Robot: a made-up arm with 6 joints. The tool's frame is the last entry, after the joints.
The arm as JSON. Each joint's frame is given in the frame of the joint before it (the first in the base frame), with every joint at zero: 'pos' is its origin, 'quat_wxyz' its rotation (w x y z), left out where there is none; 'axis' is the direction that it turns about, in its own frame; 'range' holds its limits. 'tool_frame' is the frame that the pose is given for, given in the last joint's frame.
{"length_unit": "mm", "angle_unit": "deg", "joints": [
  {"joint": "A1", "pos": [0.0, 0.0, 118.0], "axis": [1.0, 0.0, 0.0], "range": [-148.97, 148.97]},
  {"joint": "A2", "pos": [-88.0, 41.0, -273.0], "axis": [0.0, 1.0, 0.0], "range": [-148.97, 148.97]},
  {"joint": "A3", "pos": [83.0, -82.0, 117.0], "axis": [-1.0, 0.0, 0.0], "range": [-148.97, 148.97]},
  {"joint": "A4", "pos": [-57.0, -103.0, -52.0], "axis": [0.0, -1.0, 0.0], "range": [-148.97, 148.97]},
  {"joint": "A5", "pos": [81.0, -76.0, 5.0], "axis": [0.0, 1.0, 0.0], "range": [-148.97, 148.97]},
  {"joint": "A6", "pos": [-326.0, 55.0, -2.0], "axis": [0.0, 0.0, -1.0], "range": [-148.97, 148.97]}
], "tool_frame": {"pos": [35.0, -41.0, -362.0]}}
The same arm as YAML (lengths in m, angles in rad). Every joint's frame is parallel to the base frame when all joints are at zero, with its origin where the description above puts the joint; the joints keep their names.
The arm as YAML. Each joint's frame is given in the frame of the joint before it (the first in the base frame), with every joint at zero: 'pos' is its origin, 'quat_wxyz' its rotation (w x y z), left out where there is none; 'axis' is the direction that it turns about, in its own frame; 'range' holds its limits. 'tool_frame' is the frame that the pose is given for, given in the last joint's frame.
length_unit: m
angle_unit: rad
joints:
  - joint: A1
    pos: [0.0, 0.0, 0.118]
    axis: [1.0, 0.0, 0.0]
    range: [-2.6, 2.6]
  - joint: A2
    pos: [-0.088, 0.041, -0.273]
    axis: [0.0, 1.0, 0.0]
    range: [-2.6, 2.6]
  - joint: A3
    pos: [0.083, -0.082, 0.117]
    axis: [-1.0, 0.0, 0.0]
    range: [-2.6, 2.6]
  - joint: A4
    pos: [-0.057, -0.103, -0.052]
    axis: [0.0, -1.0, 0.0]
    range: [-2.6, 2.6]
  - joint: A5
    pos: [0.081, -0.076, 0.005]
    axis: [0.0, 1.0, 0.0]
    range: [-2.6, 2.6]
  - joint: A6
    pos: [-0.326, 0.055, -0.002]
    axis: [0.0, 0.0, -1.0]
    range: [-2.6, 2.6]
tool_frame:
  pos: [0.035, -0.041, -0.362]

